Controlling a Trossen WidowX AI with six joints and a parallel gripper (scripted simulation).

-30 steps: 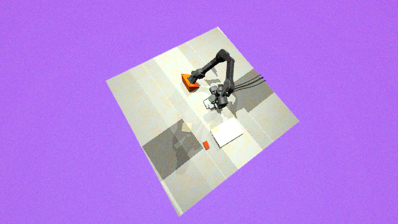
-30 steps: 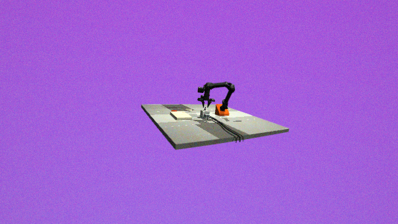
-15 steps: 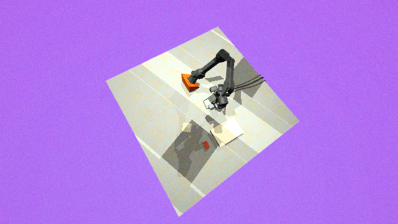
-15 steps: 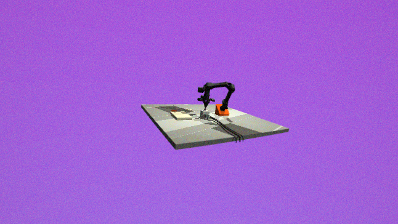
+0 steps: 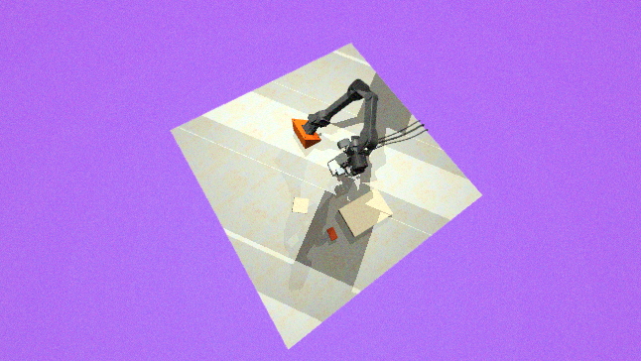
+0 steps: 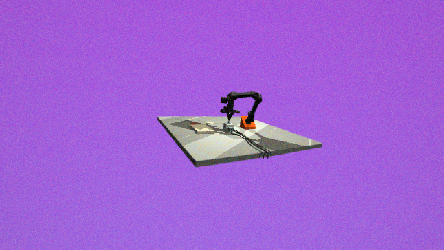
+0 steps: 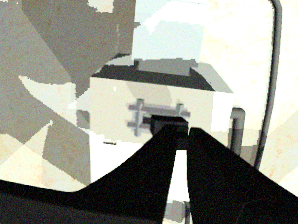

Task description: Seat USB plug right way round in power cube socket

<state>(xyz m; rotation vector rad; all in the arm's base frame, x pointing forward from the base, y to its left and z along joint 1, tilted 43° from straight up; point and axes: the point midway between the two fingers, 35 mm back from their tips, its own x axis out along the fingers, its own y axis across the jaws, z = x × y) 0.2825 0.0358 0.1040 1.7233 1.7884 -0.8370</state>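
Now: gripper tip 40 mm above the grey socket, 10 mm to the right of it and 10 mm short of it. From my gripper tip the other things lie so: black USB plug 10 mm below; small cream tile 310 mm to the right, 100 mm below, 80 mm ahead; flat tan board 270 mm ahead, 100 mm below, 20 mm to the right.
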